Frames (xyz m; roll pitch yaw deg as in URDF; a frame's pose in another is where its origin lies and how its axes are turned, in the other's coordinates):
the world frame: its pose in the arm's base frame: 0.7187 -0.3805 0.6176 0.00 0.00 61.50
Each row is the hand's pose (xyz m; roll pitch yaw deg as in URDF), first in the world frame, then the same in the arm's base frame.
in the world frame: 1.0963 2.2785 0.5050 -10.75 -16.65 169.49
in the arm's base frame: -0.7606 1.6702 1.1226 -10.75 -16.65 -129.01
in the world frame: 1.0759 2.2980 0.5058 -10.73 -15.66 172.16
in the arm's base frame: -0.7874 1.6615 1.1234 -10.73 -15.66 -126.34
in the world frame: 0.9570 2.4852 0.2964 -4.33 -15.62 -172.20
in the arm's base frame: -1.0087 1.6464 0.9140 -4.33 -15.62 -110.70
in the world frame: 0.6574 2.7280 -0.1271 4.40 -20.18 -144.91
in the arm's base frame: -1.3650 1.4989 0.4905 4.40 -20.18 -83.41
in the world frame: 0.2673 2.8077 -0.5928 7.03 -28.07 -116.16
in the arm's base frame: -1.6212 1.1941 0.0248 7.03 -28.07 -54.66
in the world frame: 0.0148 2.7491 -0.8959 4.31 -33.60 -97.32
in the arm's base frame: -1.6902 0.9443 -0.2783 4.31 -33.60 -35.82
